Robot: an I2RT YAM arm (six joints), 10 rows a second.
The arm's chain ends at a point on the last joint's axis. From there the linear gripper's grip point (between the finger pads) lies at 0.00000 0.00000 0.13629 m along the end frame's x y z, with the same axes.
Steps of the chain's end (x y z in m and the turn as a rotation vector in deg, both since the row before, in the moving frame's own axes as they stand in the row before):
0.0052, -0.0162, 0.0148, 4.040, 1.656, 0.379
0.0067, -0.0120, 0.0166, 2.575, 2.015, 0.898
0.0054, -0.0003, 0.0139, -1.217, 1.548, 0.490
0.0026, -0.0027, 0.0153, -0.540, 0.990, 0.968
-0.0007, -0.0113, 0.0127, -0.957, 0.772, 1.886
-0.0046, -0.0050, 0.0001, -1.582, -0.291, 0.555
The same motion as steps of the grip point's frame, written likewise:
0.0092, -0.0258, 0.0144, 4.040, 1.656, 0.379
0.0115, -0.0181, 0.0164, 2.575, 2.015, 0.898
0.0091, 0.0026, 0.0138, -1.217, 1.548, 0.490
0.0049, -0.0014, 0.0153, -0.540, 0.990, 0.968
0.0011, -0.0090, 0.0127, -0.957, 0.772, 1.886
-0.0053, -0.0012, 0.0000, -1.582, -0.291, 0.555

